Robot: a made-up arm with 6 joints.
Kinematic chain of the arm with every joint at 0, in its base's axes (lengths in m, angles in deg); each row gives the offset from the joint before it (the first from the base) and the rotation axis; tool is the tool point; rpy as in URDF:
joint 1: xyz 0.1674 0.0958 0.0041 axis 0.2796 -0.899 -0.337
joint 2: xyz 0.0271 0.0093 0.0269 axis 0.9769 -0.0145 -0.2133
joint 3: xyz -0.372 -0.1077 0.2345 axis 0.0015 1 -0.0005
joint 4: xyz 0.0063 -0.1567 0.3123 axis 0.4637 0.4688 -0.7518
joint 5: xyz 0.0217 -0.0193 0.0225 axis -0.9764 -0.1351 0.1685
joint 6: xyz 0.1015 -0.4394 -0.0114 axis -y
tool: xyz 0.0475 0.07 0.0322 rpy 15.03 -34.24 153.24
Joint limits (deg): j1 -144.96..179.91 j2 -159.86..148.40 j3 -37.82..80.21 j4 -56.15..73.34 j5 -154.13..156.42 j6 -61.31..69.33
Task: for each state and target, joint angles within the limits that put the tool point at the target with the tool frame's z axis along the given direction. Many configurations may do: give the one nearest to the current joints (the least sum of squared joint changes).
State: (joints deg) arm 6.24 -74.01 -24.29 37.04 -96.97 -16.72
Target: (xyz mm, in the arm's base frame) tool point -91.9 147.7 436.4 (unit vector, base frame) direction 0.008 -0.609 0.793
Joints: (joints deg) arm -24.86 -68.49 -0.45 40.38 -97.28 35.37
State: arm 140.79 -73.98 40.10 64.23 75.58 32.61
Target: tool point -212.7 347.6 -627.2 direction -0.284 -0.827 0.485
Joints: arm 170.81 -45.23 42.27 73.34 94.21 7.58
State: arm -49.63 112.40 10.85 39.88 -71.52 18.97
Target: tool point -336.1 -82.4 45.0 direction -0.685 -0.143 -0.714
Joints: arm -24.73 86.23 13.57 25.85 -81.60 26.64
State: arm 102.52 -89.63 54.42 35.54 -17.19 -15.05
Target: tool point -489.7 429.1 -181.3 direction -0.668 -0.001 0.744
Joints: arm 136.55 -81.97 48.04 -2.95 -12.12 29.67
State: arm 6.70 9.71 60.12 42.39 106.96 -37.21
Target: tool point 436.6 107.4 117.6 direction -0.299 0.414 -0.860
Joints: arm -21.28 20.12 80.21 6.15 148.25 -60.95
